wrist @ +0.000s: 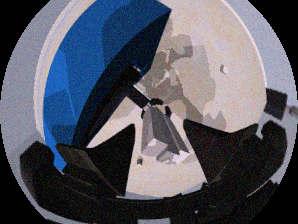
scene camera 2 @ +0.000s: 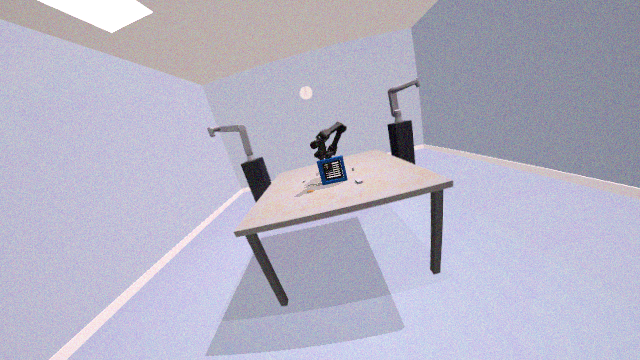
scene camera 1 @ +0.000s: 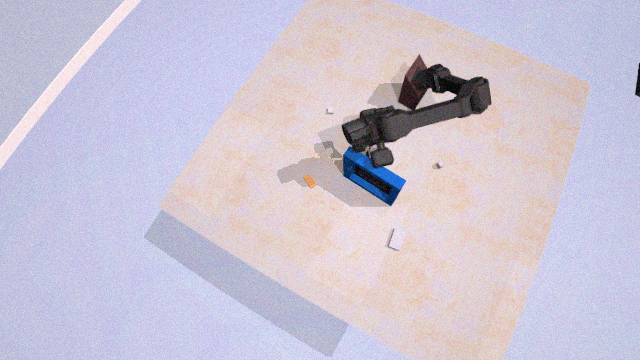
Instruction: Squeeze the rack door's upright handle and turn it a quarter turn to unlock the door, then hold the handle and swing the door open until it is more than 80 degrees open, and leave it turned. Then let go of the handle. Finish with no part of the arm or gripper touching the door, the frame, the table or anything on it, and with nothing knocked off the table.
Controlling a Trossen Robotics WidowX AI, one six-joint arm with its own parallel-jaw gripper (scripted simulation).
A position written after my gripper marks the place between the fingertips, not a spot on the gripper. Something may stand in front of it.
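Observation:
Nothing is held in my gripper [scene camera 1: 373,148], and it's open; you can also see the gripper [wrist: 159,125] from the wrist.

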